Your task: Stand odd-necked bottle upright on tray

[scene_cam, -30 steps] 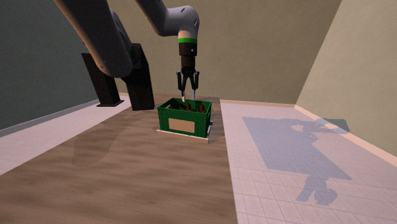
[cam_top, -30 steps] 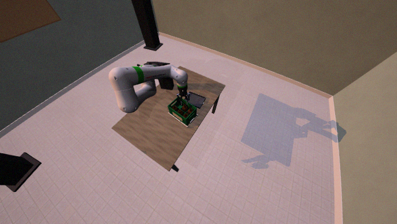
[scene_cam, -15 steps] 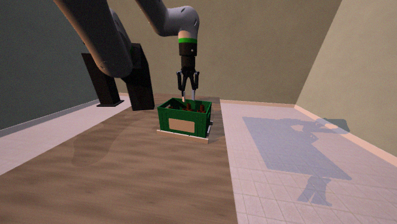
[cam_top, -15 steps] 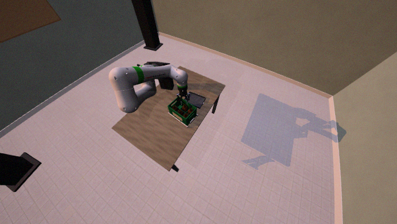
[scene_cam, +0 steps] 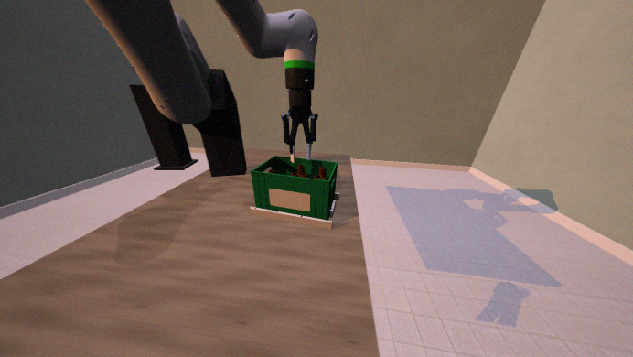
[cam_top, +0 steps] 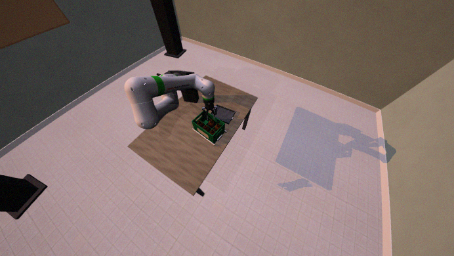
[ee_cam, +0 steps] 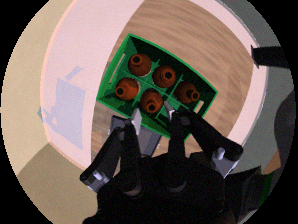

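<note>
Now: the green crate 130 mm below my hand, 40 mm to the right of it and 10 mm behind it. Round my hand: brown bottle 130 mm below, 80 mm to the right, 20 mm behind; then dark tray 230 mm to the left, 200 mm below, 40 mm ahead.
</note>
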